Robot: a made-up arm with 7 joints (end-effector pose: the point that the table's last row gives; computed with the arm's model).
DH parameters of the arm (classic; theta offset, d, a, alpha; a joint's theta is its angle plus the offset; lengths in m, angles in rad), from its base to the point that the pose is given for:
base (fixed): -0.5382 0 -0.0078 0
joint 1: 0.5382 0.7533 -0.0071 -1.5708
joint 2: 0 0.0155 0.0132 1.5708
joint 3: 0 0.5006 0.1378 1.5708
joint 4: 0 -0.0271 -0.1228 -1.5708
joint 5: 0 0.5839 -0.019 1.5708
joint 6: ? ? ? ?
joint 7: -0.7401 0 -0.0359 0
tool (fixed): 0.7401 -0.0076 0 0
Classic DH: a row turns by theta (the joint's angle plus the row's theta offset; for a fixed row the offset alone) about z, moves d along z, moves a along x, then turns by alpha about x.
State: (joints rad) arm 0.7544 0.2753 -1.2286 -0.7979 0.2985 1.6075 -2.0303
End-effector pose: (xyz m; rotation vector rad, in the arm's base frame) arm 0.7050 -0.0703 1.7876 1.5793 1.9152 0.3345
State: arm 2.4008 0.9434 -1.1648 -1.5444 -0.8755 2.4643 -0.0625
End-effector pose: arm -0.1688 1.0630 0.8899 0.6542 1.7164 1.1661
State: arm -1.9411 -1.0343 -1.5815 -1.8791 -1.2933 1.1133 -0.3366
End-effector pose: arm -0.6380 0.6945 0.9800 -0.2381 2.4713 0.1217
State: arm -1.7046 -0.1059 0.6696 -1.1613 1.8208 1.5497 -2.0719
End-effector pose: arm 0.4450 -0.5908 1.6764 1.2780 1.4149 2.1739
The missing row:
joint 6: 0 0.0406 0.1347 1.5708
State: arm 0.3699 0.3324 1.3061 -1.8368 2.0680 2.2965 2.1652
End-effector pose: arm 0.0787 0.8701 1.0239 0.6919 -1.4481 -2.0907
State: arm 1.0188 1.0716 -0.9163 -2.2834 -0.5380 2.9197 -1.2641
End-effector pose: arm 0.7771 0.1576 0.4397 1.1039 2.1427 -0.8759
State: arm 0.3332 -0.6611 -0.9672 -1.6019 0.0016 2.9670 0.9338
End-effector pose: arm 0.0806 -0.5970 1.5861 -0.8376 1.4633 -1.8436
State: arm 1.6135 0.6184 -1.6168 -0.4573 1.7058 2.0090 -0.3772
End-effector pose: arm 0.3545 0.6355 1.7046 -1.4169 -1.2429 -1.1448
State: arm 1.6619 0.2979 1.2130 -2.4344 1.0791 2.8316 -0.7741
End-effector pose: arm -0.5990 0.3269 0.7538 -0.7254 -2.4870 0.7329
